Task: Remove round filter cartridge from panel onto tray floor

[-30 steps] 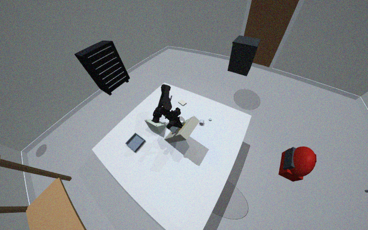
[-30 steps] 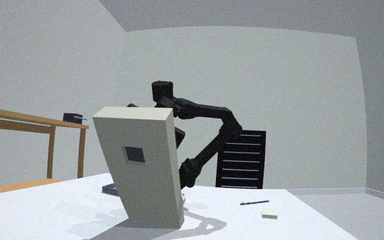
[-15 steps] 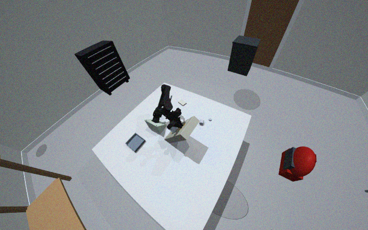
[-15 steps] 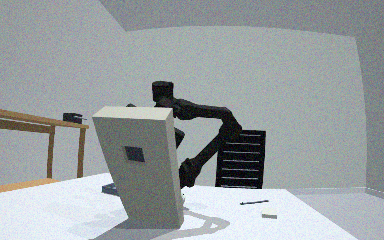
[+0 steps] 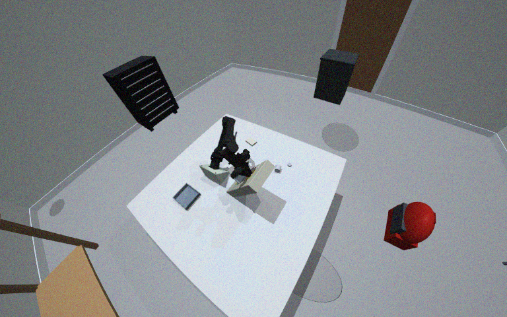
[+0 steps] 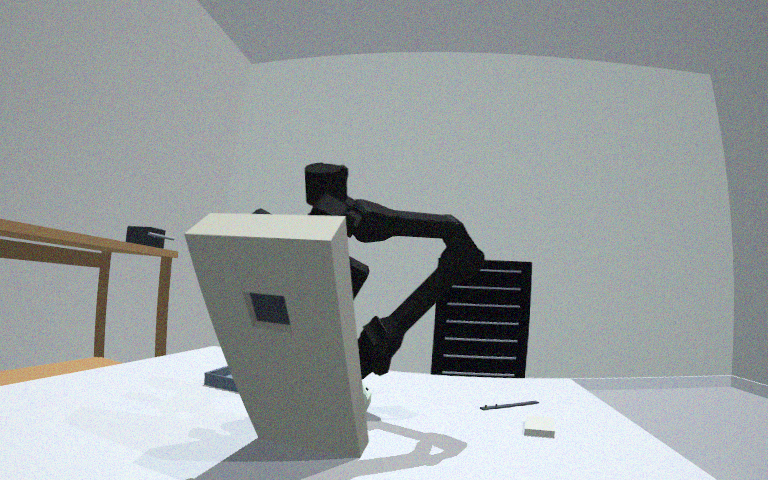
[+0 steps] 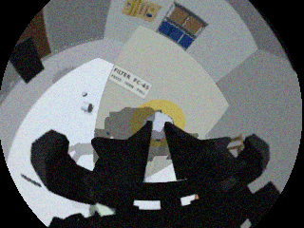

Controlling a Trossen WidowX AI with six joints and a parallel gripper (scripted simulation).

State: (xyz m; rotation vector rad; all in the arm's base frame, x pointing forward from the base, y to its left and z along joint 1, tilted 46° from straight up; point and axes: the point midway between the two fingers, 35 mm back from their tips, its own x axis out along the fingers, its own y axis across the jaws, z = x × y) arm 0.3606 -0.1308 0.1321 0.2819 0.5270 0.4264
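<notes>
Right now my gripper tip is 10 mm short of the round filter cartridge and 10 mm above it. From my gripper tip the other things lie so: grey tray 420 mm behind, 290 mm to the right, 260 mm below; small pale block 330 mm behind, 420 mm to the left, 260 mm below.
</notes>
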